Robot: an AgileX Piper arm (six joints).
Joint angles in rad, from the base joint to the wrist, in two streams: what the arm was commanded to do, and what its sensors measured. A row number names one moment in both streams.
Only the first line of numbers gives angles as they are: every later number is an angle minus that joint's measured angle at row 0.
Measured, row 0:
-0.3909, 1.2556, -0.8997, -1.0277, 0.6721, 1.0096
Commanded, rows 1 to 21:
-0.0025, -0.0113, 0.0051, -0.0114, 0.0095, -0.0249
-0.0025, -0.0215, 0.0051, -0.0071, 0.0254, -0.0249
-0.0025, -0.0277, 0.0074, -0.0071, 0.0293, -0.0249
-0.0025, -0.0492, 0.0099, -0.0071, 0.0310, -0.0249
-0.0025, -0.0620, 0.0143, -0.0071, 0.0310, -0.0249
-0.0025, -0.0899, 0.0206, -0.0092, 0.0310, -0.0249
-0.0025, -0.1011, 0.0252, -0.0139, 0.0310, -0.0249
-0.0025, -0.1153, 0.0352, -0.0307, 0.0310, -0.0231
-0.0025, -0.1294, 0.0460, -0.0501, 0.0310, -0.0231
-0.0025, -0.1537, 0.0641, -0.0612, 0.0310, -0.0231
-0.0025, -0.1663, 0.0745, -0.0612, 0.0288, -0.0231
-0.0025, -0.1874, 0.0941, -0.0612, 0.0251, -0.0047
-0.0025, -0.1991, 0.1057, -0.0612, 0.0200, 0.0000
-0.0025, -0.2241, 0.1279, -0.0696, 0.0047, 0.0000
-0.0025, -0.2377, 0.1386, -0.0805, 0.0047, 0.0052
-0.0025, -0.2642, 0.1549, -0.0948, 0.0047, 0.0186
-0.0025, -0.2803, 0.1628, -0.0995, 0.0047, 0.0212
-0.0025, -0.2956, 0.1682, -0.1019, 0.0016, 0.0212
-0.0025, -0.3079, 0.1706, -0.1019, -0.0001, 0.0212
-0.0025, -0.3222, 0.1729, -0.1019, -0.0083, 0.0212
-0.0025, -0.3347, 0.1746, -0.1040, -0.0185, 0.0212
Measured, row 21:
0.0000, -0.2878, 0.1622, -0.0791, 0.0154, 0.0113
